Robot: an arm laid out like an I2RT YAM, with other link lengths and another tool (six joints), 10 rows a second.
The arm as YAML. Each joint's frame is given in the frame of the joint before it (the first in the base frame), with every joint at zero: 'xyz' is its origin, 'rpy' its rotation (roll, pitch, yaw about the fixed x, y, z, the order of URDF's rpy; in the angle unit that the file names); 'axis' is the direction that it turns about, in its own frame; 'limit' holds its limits. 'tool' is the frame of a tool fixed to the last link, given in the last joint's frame.
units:
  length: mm
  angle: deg
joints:
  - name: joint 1
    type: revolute
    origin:
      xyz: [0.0, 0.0, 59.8]
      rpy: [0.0, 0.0, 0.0]
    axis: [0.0, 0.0, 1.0]
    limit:
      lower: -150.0
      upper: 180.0
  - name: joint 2
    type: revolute
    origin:
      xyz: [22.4, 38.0, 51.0]
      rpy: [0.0, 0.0, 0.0]
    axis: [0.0, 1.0, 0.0]
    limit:
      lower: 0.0
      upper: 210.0
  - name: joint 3
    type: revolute
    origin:
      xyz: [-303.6, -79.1, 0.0]
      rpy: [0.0, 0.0, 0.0]
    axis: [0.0, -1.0, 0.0]
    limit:
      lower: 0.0
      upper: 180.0
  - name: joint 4
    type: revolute
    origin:
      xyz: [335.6, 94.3, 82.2]
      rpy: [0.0, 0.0, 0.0]
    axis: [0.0, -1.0, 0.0]
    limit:
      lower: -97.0
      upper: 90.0
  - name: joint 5
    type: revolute
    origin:
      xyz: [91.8, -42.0, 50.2]
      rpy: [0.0, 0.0, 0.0]
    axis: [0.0, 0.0, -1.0]
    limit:
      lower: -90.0
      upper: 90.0
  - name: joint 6
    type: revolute
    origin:
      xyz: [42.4, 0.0, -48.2]
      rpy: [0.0, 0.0, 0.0]
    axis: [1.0, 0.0, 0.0]
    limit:
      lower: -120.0
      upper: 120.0
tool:
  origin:
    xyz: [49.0, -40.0, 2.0]
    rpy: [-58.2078, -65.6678, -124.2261]
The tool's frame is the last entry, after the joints.
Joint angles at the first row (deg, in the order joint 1, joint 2, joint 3, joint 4, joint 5, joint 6):
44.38, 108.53, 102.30, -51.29, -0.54, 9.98
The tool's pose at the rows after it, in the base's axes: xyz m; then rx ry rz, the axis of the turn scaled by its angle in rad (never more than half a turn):
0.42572, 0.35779, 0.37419, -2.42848, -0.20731, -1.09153
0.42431, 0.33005, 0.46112, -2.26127, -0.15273, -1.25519
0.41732, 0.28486, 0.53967, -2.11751, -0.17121, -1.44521
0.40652, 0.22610, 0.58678, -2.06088, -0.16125, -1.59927
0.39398, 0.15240, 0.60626, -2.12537, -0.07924, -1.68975
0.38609, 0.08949, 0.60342, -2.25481, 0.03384, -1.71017
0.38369, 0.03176, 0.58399, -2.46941, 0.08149, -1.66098
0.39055, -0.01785, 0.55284, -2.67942, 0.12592, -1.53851
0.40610, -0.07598, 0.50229, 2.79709, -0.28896, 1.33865
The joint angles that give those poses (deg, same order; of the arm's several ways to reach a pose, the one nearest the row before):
42.89, 105.54, 109.82, -51.22, -0.56, 10.00
40.84, 102.30, 117.03, -51.22, -0.51, 9.28
37.50, 98.61, 122.65, -51.26, -0.51, 4.34
32.53, 93.86, 123.76, -52.05, -0.49, -0.03
24.93, 89.40, 123.76, -57.01, -0.51, -2.52
17.06, 87.22, 123.77, -63.27, -0.54, -3.97
8.78, 87.09, 123.70, -71.37, -0.51, -9.19
1.24, 88.51, 122.32, -77.41, -0.49, -14.37
-7.01, 90.63, 117.34, -79.13, -0.51, -15.97

